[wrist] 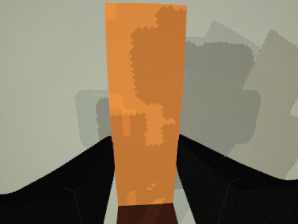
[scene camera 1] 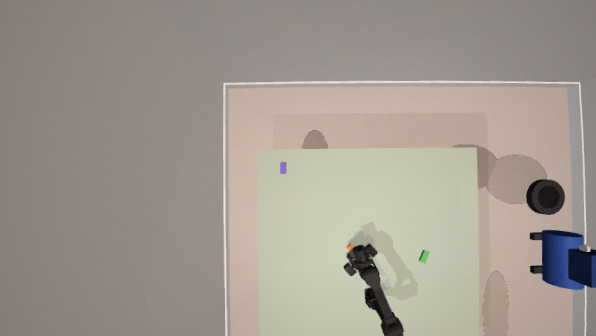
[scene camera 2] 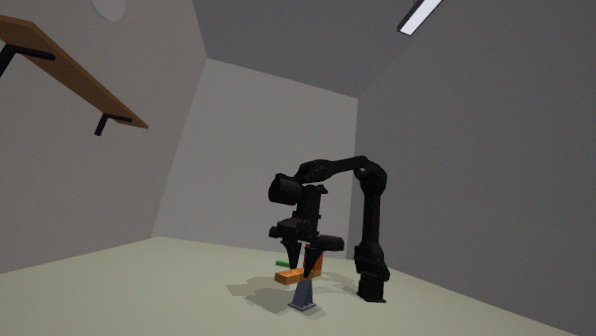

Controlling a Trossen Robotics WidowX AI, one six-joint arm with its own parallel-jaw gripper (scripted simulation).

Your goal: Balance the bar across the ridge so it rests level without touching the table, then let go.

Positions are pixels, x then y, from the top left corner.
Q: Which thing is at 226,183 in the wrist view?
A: The gripper.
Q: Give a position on an orange bar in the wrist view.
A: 145,53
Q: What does the gripper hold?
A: An orange bar.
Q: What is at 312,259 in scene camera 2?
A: The gripper.
